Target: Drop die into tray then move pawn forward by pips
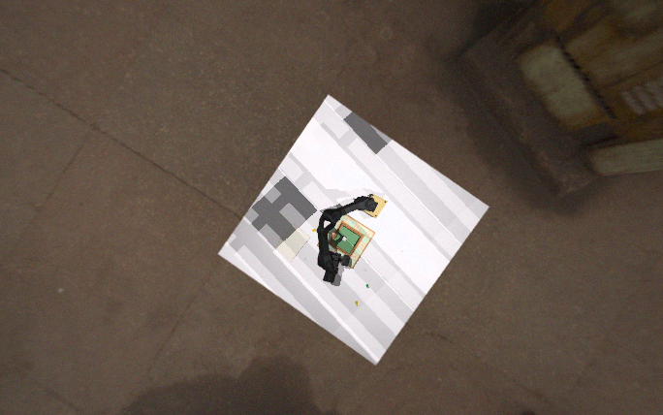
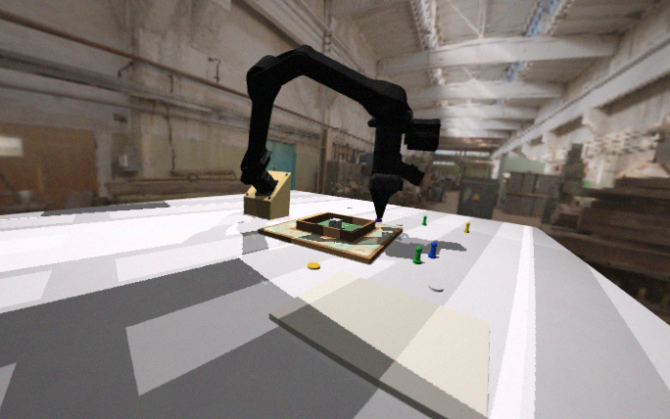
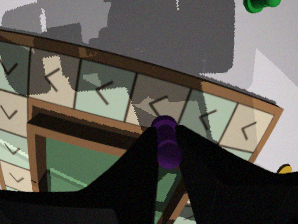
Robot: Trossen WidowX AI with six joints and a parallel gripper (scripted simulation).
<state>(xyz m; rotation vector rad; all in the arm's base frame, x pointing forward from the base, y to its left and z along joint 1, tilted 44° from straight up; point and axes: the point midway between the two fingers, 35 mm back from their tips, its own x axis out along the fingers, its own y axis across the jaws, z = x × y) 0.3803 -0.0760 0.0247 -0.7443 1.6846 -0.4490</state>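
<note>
Now: gripper tip 110 mm past the green dice tray, 60 mm above it and 30 mm to the right of it. From my gripper tip the other things lie so: die (120 mm behind, 40 mm below, 20 mm to the left); purple pawn (10 mm above); blue pawn (120 mm ahead, 50 mm below, 10 mm to the right).
</note>
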